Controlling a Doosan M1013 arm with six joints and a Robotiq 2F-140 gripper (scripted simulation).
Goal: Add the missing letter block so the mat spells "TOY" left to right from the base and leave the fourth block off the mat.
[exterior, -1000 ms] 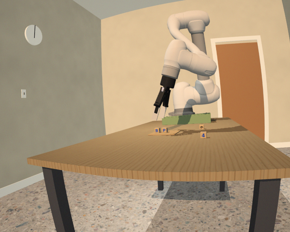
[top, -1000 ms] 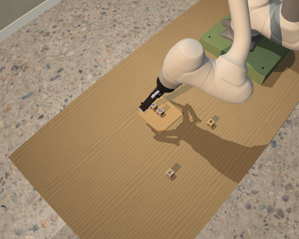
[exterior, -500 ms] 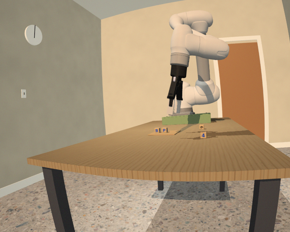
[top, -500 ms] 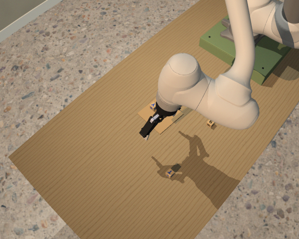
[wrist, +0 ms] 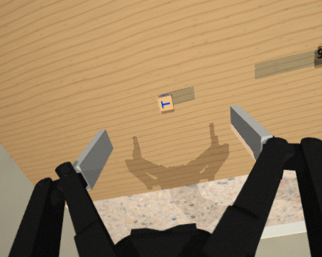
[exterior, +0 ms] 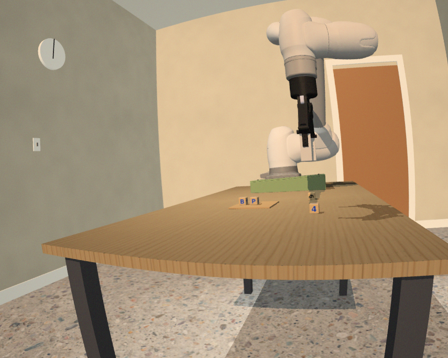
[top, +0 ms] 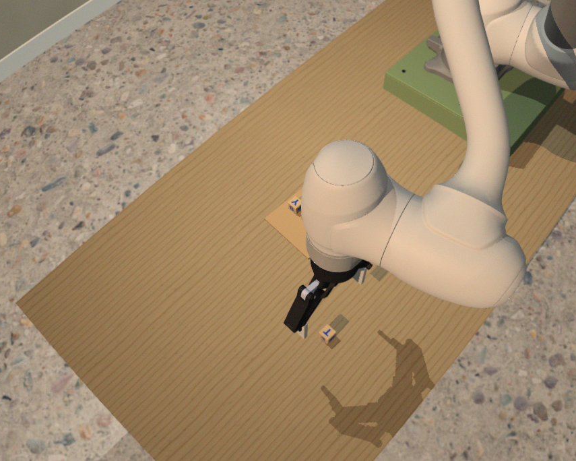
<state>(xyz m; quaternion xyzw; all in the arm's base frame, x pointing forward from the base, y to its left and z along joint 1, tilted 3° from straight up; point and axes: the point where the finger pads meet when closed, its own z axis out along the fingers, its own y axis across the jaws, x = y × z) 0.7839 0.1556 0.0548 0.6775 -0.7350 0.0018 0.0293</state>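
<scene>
The T block is 10 mm ahead of my hand, 10 mm to the left of it and 140 mm below it. Round my hand: O block (180 mm behind, 200 mm to the right, 130 mm below); Y block (180 mm behind, 240 mm to the right, 130 mm below); tan mat (180 mm behind, 200 mm to the right, 150 mm below).
</scene>
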